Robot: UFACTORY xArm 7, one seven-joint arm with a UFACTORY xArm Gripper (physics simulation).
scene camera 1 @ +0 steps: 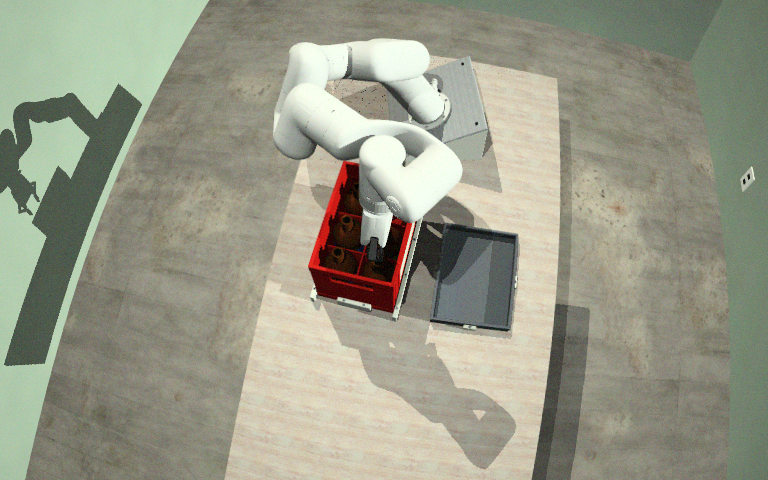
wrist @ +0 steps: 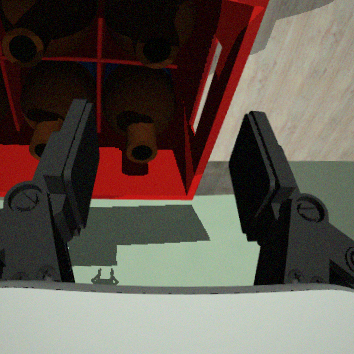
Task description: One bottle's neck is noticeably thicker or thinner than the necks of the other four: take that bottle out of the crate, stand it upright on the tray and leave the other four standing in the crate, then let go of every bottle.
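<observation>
The red crate holds brown round-bodied bottles standing upright in its compartments. In the scene view one bottle is front left, one middle left, one back left, and one front right; another is partly hidden at the middle right. In the wrist view the necks of four bottles show; which neck differs is hard to tell. My gripper is open and empty above the crate's right side, near the front and middle compartments. The grey tray bears no bottle.
The tray lies right of the crate, with a gap between them. White brackets edge the crate's base. The arm covers the crate's back right part. The robot's grey base block stands at the back of the table.
</observation>
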